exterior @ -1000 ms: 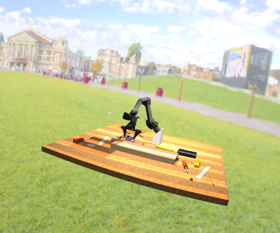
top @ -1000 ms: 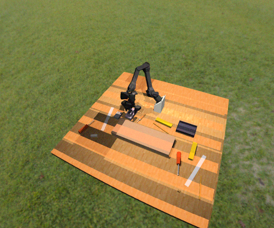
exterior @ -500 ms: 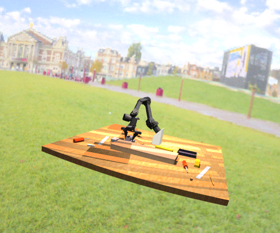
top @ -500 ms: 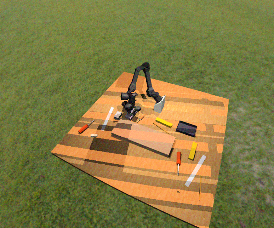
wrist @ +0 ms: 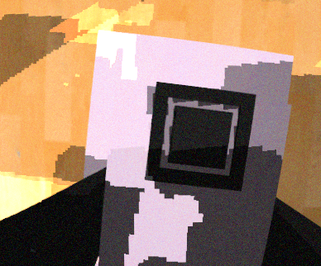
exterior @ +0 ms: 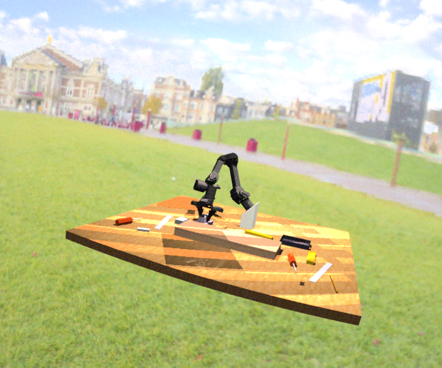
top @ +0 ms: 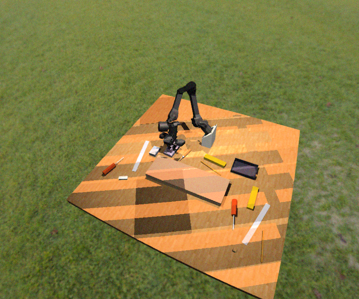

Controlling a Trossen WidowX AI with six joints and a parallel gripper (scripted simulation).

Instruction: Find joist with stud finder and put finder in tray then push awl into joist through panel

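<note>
Right now my gripper tip is 11 cm to the right of the awl, 2 cm above it and 1 cm short of it. The rest, counted from my gripper tip: stud finder 2 cm above, 1 cm ahead; then grey block 11 cm to the right, 5 cm ahead, 1 cm below; then dark tray 54 cm to the left, 2 cm behind, 1 cm below.
</note>
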